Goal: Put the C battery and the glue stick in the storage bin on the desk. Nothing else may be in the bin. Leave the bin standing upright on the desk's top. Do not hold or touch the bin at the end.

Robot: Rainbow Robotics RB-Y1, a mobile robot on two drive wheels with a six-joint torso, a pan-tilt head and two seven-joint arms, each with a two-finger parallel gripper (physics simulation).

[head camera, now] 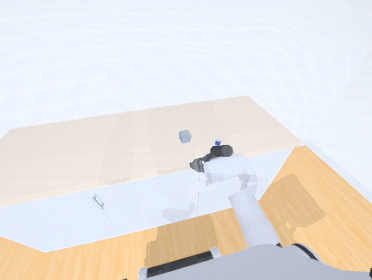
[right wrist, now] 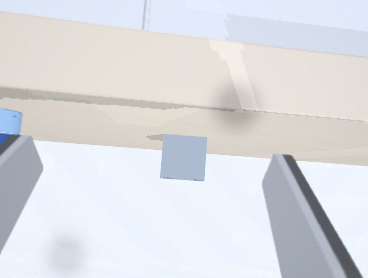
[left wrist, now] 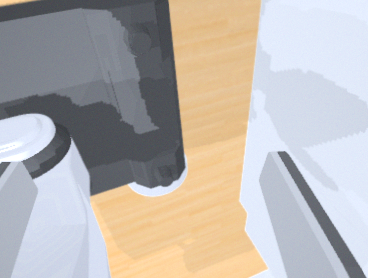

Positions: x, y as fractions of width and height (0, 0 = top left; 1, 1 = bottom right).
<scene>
In view: my left gripper (left wrist: 0.41, 0.61), my right gripper (right wrist: 0.42, 0.58), a grey block (right wrist: 0.50, 0.57) and a white cabinet (head camera: 0.21, 0.65).
The white cabinet also shows in the right wrist view (right wrist: 0.69, 0.31) and in the left wrist view (left wrist: 0.82, 0.37). The left wrist view does not show the grey block: it is out of frame.
</scene>
